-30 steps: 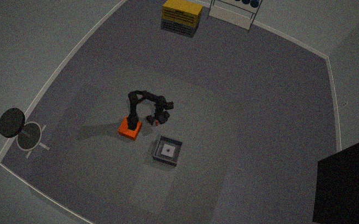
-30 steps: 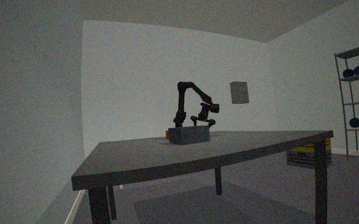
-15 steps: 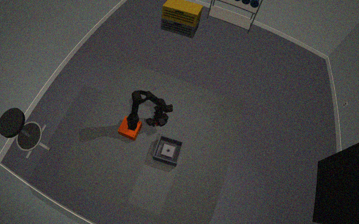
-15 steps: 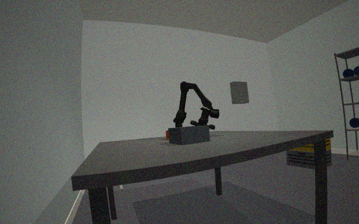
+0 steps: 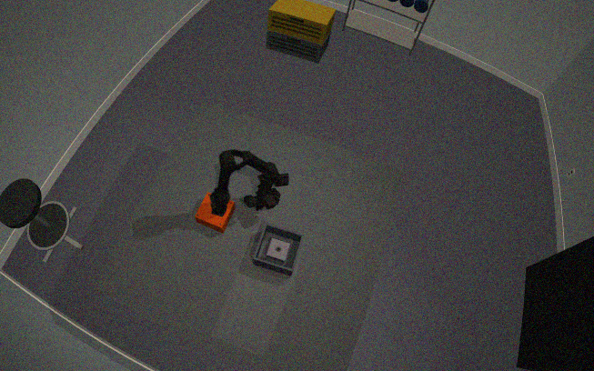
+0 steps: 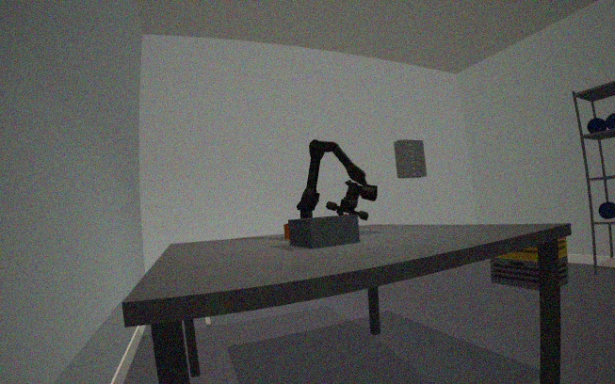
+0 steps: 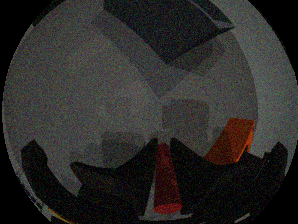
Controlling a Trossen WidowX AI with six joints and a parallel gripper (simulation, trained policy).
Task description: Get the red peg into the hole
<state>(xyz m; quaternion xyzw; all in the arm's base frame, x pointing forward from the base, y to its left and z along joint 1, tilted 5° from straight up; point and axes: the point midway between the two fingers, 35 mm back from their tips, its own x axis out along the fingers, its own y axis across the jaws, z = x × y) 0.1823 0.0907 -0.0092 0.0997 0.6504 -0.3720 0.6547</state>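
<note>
Right now the white plate is 15 cm ahead of my gripper tip, 18 cm to the right of it and 1 cm above it. The rest, counted from my gripper tip: red peg (2 cm to the left, 3 cm above); then grey box (15 cm ahead, 18 cm to the right, 1 cm below).
</note>
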